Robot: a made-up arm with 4 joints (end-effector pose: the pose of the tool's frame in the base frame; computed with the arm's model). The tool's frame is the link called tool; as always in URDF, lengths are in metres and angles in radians. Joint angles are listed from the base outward.
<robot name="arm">
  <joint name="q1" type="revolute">
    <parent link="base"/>
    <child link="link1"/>
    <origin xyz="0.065 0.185 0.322" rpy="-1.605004 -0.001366 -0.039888"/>
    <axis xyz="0 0 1"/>
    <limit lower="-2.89" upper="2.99"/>
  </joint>
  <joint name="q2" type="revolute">
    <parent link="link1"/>
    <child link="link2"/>
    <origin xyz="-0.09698 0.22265 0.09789" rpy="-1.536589 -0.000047 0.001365"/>
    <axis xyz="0 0 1"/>
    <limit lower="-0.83" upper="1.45"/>
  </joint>
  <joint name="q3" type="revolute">
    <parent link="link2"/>
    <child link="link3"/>
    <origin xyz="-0.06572 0.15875 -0.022" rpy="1.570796 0 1.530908"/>
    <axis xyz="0 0 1"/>
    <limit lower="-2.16" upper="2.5"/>
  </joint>
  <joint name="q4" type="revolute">
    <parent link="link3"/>
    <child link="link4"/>
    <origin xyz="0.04 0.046 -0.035" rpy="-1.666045 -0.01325 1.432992"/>
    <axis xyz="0 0 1"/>
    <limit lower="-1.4" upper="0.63"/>
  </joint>
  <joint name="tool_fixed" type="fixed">
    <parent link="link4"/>
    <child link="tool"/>
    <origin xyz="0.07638 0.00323 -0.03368" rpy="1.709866 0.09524 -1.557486"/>
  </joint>
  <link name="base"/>
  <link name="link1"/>
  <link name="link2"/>
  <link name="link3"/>
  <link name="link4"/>
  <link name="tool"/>
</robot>
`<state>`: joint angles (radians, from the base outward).
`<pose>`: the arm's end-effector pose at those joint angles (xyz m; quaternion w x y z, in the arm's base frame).
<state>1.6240 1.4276 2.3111 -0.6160</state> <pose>-0.1069 0.3494 0.4597 0.5499 0.0632 -0.4078 -0.7261</pose>
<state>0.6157 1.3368 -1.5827 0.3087</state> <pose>-0.3111 0.3506 0.4500 0.2844 -0.6259 0.6405 -0.3422</pose>
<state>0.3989 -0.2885 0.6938 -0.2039</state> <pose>-0.1980 0.1218 0.0560 0.9147 0.3803 0.1326 0.0336</pose>
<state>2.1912 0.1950 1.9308 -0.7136</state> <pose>-0.0341 0.2708 0.5856 0.4591 0.0867 0.2702 -0.8418</pose>
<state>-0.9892 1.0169 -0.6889 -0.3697</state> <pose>0.0556 0.1709 -0.1280 0.7575 -0.1487 -0.4075 -0.4879</pose>
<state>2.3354 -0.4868 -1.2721 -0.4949</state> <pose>-0.0527 0.0093 0.4538 0.5942 0.1494 0.5535 0.5641</pose>
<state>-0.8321 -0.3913 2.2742 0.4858</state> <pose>0.0671 0.1956 0.0264 0.4780 0.6350 0.1334 0.5920</pose>
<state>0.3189 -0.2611 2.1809 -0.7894</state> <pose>-0.1276 0.2379 0.1644 0.4367 0.8078 -0.0448 -0.3934</pose>
